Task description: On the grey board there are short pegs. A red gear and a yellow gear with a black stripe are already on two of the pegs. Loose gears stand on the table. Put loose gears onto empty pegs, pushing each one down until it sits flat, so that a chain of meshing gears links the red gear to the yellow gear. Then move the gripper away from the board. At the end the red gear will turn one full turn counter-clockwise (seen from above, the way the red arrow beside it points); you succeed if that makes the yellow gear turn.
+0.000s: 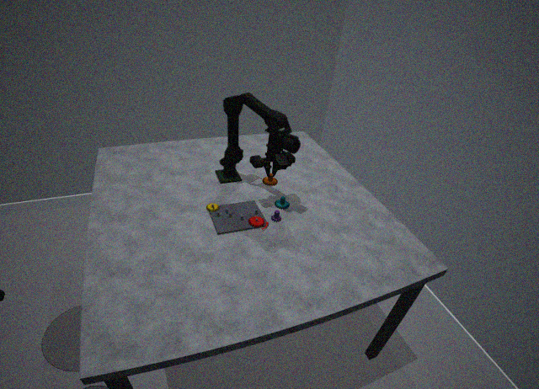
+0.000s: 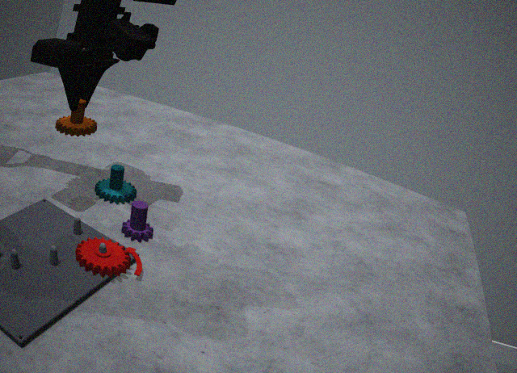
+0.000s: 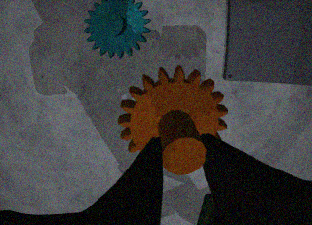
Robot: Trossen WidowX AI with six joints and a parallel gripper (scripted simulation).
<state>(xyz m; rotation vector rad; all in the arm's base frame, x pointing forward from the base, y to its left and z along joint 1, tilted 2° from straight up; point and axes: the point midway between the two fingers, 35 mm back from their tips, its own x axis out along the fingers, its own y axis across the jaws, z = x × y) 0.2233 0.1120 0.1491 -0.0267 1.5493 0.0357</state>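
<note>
Right now my gripper tip is 140 mm short of the purple gear, 100 mm above it and 20 mm to the left of it. From my gripper tip the other things lie so: red gear 150 mm ahead, 110 mm to the right, 100 mm below; teal gear 100 mm below, 60 mm ahead, 40 mm to the left; orange gear 10 mm below.
</note>
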